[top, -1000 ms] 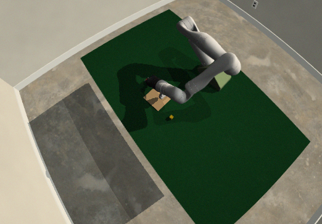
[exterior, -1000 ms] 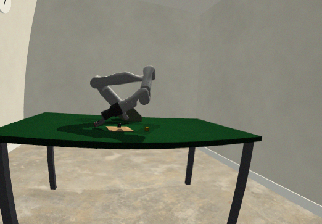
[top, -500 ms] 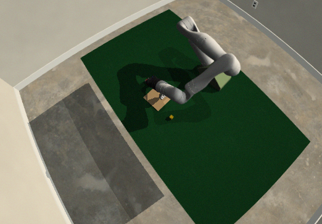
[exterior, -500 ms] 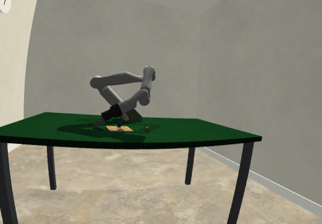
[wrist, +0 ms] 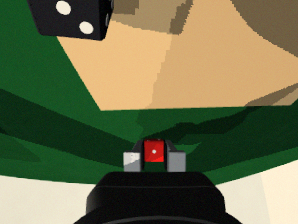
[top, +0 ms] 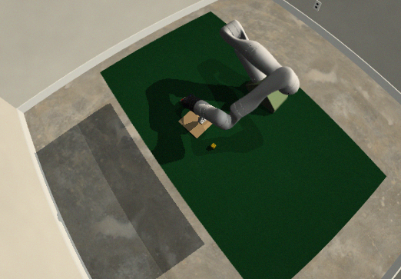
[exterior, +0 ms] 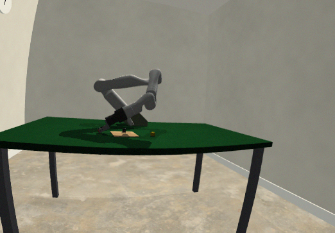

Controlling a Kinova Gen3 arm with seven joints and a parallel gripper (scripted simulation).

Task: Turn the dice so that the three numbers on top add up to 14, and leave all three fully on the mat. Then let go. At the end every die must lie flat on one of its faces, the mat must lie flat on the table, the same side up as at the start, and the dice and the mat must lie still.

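Right now the red die is 10 mm to the right of my hand and 10 mm below it. Round my hand: black die (140 mm to the left, 40 mm behind, 10 mm below); yellow die (300 mm to the left, 40 mm ahead, 10 mm below); tan mat (130 mm to the left, 20 mm below, 20 mm ahead).
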